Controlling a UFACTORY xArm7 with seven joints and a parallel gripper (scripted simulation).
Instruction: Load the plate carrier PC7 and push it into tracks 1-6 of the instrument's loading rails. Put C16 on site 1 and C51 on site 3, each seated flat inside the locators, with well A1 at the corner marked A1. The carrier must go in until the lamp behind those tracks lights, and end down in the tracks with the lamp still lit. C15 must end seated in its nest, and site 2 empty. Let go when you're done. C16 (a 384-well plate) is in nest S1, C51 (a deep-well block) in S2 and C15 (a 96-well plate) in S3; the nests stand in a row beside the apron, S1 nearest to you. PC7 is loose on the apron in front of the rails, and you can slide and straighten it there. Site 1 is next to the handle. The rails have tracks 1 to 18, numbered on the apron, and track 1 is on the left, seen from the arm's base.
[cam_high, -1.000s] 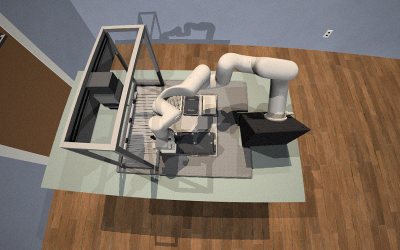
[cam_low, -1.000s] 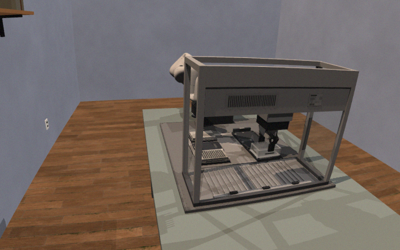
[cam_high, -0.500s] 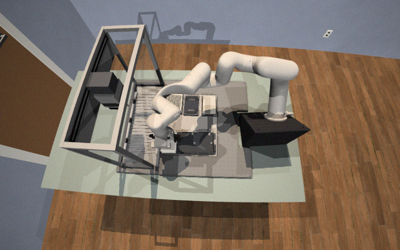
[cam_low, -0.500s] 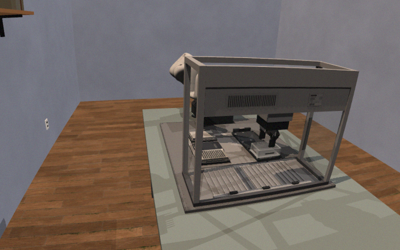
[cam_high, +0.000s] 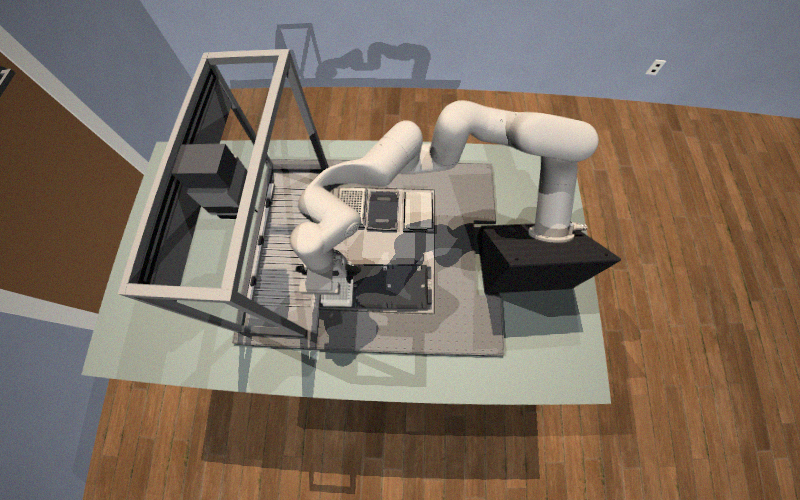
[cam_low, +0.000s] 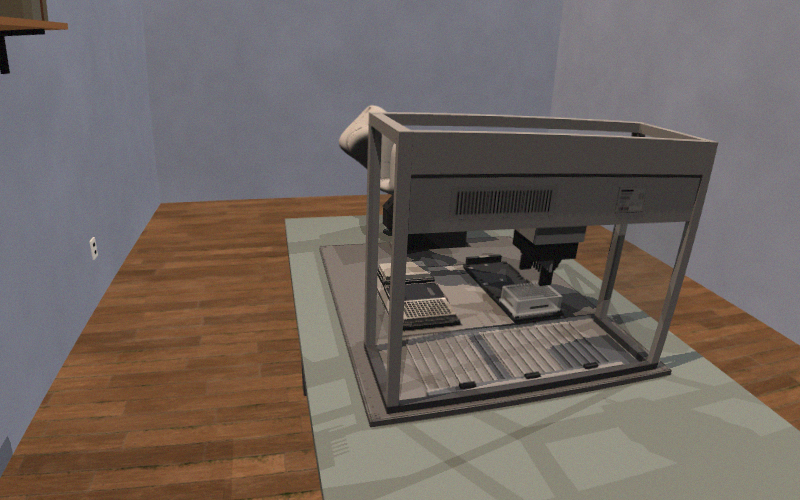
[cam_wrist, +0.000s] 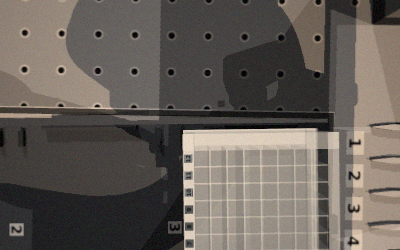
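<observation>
My hand is 240 mm past the dark nest S1, 260 mm to the left of it and 100 mm above it. From my hand the other things lie so: nest S2: 120 mm behind, 260 mm to the right, 100 mm below; then dark plate carrier PC7: 110 mm behind, 80 mm below.
</observation>
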